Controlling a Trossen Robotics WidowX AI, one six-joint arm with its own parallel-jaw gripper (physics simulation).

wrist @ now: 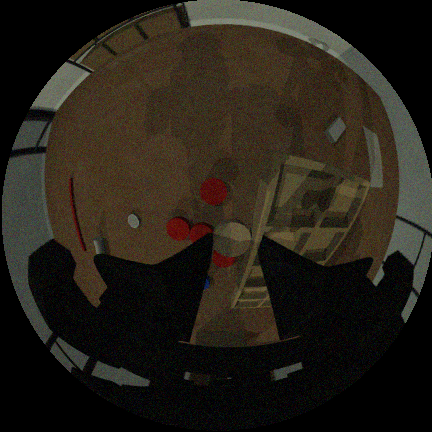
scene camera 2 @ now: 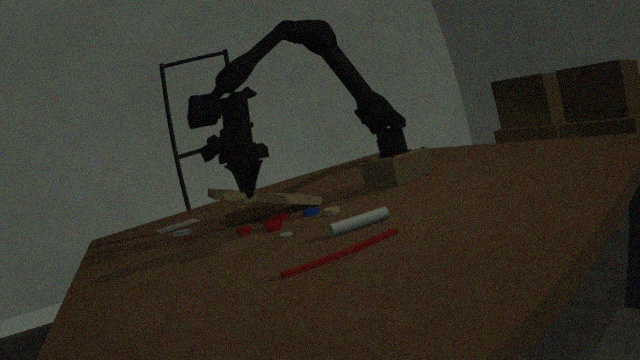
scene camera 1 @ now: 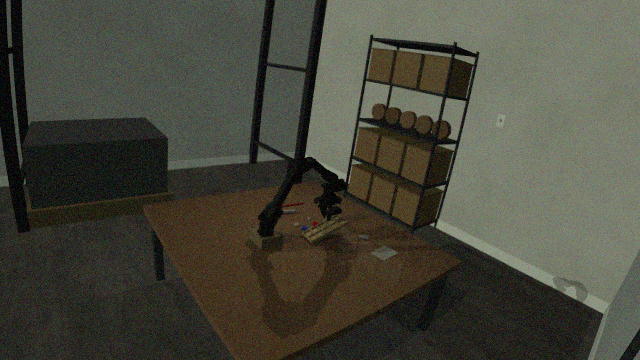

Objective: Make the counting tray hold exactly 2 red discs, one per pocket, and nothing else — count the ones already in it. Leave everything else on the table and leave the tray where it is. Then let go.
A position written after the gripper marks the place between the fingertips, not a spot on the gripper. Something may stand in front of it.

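Note:
The gripper (scene camera 2: 247, 197) is part open, and it's touching a wooden counting tray (wrist: 308, 206). You'd also find the gripper (wrist: 234, 238) in the wrist view. There's a long red rod (scene camera 2: 337, 255) too, resting on the table.

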